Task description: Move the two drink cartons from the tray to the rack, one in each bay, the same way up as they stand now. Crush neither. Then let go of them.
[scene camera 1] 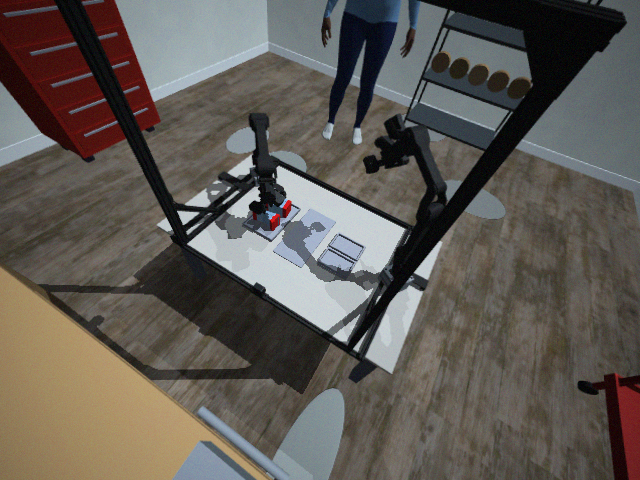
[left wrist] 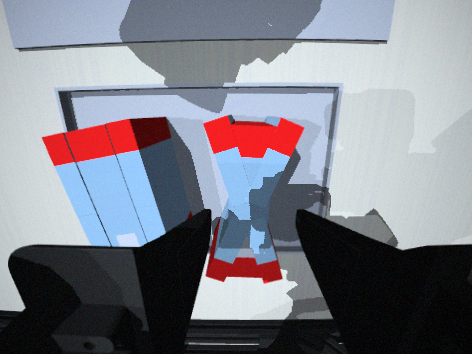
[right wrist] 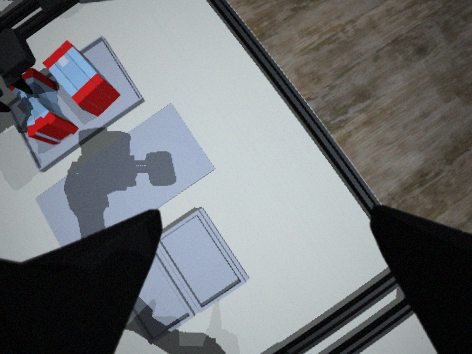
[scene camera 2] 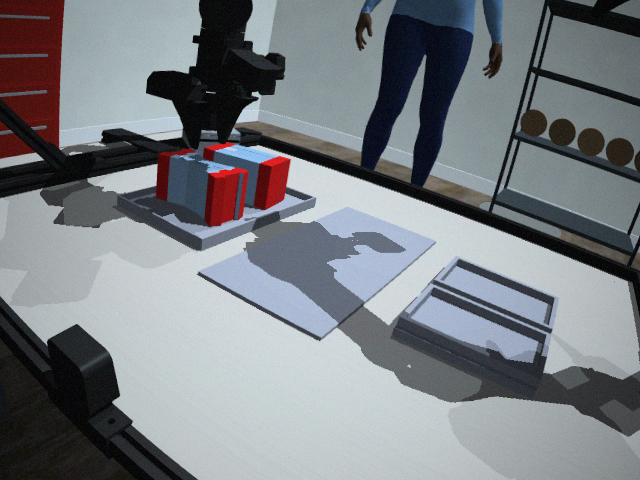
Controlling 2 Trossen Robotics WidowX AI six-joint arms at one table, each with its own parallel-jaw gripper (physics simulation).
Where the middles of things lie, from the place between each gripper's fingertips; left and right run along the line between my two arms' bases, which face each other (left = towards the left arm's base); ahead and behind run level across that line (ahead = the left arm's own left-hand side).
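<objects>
Grey tray (scene camera 2: pixel 186 225): 40 mm ahead of my left hand, 20 mm to the left of it, 90 mm below it. Flat grey mat (scene camera 2: pixel 314 277): 90 mm ahead of my left hand, 180 mm to the right of it, 100 mm below it.
My right gripper is 14 cm to the right of the flat grey mat, 22 cm past it and 39 cm above it. The grey tray is 27 cm behind my right hand, 34 cm to the left of it and 38 cm below it.
</objects>
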